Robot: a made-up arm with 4 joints.
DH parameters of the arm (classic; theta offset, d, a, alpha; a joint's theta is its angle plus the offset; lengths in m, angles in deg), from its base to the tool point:
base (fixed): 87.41 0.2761 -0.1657 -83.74
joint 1: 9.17 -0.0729 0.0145 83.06
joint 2: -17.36 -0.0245 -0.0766 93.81
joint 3: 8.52 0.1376 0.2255 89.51
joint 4: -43.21 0 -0.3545 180
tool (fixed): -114 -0.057 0 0
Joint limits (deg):
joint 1: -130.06..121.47
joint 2: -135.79..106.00
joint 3: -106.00..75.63
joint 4: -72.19..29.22
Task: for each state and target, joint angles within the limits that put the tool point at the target. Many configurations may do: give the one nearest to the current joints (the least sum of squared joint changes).
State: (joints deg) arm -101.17 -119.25 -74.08 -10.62
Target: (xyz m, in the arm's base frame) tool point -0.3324 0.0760 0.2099
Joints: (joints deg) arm -117.64 -126.45 -72.76 -19.14
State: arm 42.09 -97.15 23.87 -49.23
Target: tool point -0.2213 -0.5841 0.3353
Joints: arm 8.06 -123.96 4.52 -48.05
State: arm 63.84 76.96 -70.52 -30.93
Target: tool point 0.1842 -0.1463 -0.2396
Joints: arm 57.03 94.78 -64.53 -30.87
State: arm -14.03 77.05 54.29 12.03
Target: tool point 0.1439 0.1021 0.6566
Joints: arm -63.69 103.81 59.87 -23.15
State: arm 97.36 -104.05 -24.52 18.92
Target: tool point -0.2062 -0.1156 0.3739
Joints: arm 121.47 -102.90 -59.18 29.12
